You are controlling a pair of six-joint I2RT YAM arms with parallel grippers.
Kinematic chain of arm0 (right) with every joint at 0, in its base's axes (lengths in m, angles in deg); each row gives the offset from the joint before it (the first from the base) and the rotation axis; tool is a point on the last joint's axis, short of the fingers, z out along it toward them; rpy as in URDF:
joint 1: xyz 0 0 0.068 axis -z
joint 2: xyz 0.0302 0.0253 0.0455 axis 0.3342 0.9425 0
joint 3: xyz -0.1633 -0.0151 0.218 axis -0.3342 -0.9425 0
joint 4: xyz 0.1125 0.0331 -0.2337 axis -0.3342 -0.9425 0
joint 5: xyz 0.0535 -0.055 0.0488 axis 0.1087 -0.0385 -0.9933
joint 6: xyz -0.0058 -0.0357 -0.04 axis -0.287 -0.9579 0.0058
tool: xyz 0 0 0 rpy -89.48 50.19 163.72
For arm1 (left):
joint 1: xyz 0 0 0.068 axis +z
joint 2: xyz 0.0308 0.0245 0.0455 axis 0.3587 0.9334 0
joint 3: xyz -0.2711 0.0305 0.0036 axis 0.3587 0.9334 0
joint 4: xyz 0.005 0.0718 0.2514 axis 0.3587 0.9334 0
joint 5: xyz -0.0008 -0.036 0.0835 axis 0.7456 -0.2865 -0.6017
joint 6: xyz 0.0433 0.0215 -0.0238 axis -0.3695 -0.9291 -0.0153
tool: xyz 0 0 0 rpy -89.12 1.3 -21.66
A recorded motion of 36 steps. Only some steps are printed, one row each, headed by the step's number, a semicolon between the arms.
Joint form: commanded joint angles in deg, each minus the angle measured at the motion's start. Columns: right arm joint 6, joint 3, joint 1, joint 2, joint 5, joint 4; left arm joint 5, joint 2, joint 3, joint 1, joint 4, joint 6.
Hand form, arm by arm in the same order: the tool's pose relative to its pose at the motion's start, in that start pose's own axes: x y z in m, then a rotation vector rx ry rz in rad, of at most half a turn. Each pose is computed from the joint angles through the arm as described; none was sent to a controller.
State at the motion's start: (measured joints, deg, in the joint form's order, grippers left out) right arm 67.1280 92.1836 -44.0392 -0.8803 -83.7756 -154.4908; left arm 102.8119 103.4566 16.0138 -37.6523 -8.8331 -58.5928
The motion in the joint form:
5: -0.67 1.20 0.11 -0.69 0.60 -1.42; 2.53 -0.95 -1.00 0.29 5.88 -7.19
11: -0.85 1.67 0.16 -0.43 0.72 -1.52; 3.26 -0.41 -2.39 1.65 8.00 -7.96
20: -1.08 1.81 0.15 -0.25 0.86 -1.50; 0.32 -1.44 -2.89 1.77 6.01 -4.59
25: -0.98 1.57 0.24 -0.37 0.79 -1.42; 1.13 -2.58 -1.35 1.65 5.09 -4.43
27: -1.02 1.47 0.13 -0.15 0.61 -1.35; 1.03 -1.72 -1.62 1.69 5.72 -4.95
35: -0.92 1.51 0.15 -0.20 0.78 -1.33; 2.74 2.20 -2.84 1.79 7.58 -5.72
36: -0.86 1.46 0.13 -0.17 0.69 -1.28; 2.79 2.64 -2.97 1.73 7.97 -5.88
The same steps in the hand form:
5: 0.0005 -0.0014 -0.0082 0.0080 -0.0116 -0.0096; 0.0023 -0.0029 -0.0084 0.0663 0.0397 0.1032
11: -0.0010 -0.0011 -0.0091 0.0099 -0.0143 -0.0119; 0.0031 0.0053 -0.0110 0.0745 0.0528 0.0904
20: -0.0018 -0.0009 -0.0089 0.0122 -0.0147 -0.0161; -0.0045 0.0096 -0.0180 -0.0002 0.0244 0.0474
25: -0.0012 -0.0013 -0.0084 0.0122 -0.0139 -0.0131; -0.0014 0.0062 -0.0203 0.0099 0.0103 0.0486
27: -0.0013 -0.0007 -0.0070 0.0096 -0.0084 -0.0157; 0.0005 0.0068 -0.0163 0.0170 0.0295 0.0516
35: -0.0014 -0.0009 -0.0074 0.0120 -0.0113 -0.0135; 0.0077 0.0085 0.0023 0.0771 0.0845 0.0414
36: -0.0014 -0.0008 -0.0071 0.0105 -0.0102 -0.0128; 0.0088 0.0082 0.0044 0.0838 0.0945 0.0417

